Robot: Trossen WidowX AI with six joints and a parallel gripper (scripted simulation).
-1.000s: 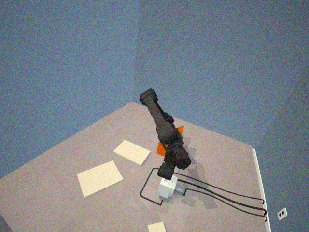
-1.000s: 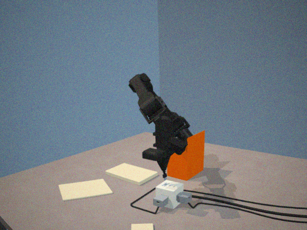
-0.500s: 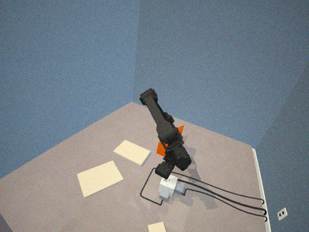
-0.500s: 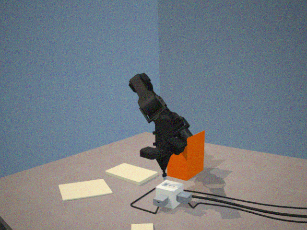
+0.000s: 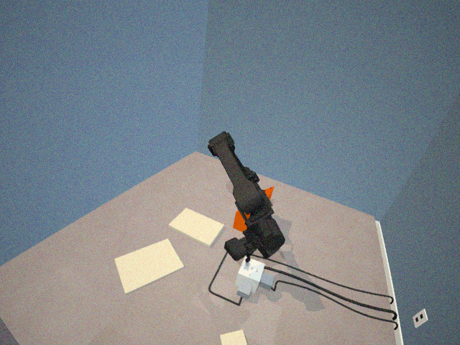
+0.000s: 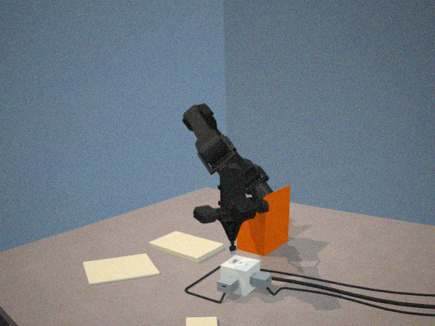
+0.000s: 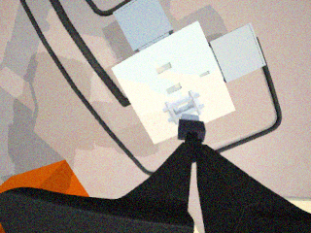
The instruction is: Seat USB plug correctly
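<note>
Now: gripper tip 20 mm above the USB plug.
</note>
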